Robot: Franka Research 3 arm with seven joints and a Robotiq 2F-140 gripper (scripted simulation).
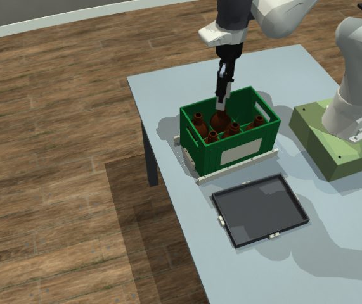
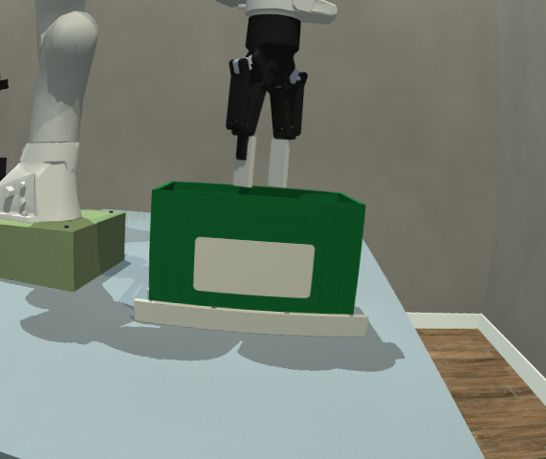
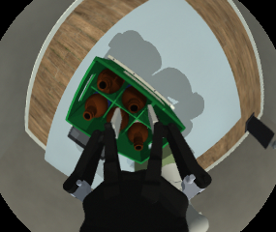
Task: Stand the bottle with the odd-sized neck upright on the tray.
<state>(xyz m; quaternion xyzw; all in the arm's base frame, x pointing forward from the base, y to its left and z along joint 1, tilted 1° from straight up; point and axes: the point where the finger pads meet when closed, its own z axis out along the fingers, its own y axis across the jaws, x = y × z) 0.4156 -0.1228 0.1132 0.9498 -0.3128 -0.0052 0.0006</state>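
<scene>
The bottle lies 130 mm below my hand. Round my hand: dark tray (310 mm to the left, 200 mm below, 30 mm behind); then green crate (130 mm below, 50 mm to the left, 10 mm behind).
</scene>
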